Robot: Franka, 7 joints.
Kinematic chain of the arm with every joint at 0, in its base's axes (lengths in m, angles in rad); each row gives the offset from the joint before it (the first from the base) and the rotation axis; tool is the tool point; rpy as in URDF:
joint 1: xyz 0 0 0.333 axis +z
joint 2: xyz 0 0 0 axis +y
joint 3: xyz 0 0 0.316 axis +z
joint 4: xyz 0.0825 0 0 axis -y
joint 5: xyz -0.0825 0 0.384 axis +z
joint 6: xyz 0 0 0 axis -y
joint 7: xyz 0.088 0 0 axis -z
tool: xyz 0 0 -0.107 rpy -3.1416 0 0
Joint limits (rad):
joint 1: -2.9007..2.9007
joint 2: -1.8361..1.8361
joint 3: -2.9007..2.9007
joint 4: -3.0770..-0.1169
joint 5: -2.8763..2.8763
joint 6: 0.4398..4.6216
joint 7: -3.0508..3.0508
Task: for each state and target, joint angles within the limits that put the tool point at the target. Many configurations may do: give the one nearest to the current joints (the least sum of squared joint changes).
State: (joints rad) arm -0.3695 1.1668 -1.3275 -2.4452 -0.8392 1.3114 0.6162
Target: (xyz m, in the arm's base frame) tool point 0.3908 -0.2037 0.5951
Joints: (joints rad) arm 0.6601 1.5802 -1.9046 -1.9418 -1.0393 1.0361 0.6162
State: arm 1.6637 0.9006 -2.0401 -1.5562 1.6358 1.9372 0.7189
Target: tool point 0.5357 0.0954 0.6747
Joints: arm 1.6600 0.8911 -2.1062 -1.8621 1.5786 1.8936 0.7189
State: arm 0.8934 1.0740 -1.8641 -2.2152 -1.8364 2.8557 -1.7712
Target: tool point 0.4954 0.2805 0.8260
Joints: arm 1.4662 1.2267 -2.2734 -1.4027 -1.7877 2.6797 -1.7712
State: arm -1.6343 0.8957 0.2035 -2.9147 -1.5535 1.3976 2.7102
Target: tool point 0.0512 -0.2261 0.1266
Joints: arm -1.4150 0.4759 0.5010 -2.8685 -1.5142 1.2186 2.7102
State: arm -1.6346 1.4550 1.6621 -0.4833 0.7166 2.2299 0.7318
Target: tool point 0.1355 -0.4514 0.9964
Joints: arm -1.8301 0.8004 2.0464 -0.5166 0.7574 1.7485 0.7318
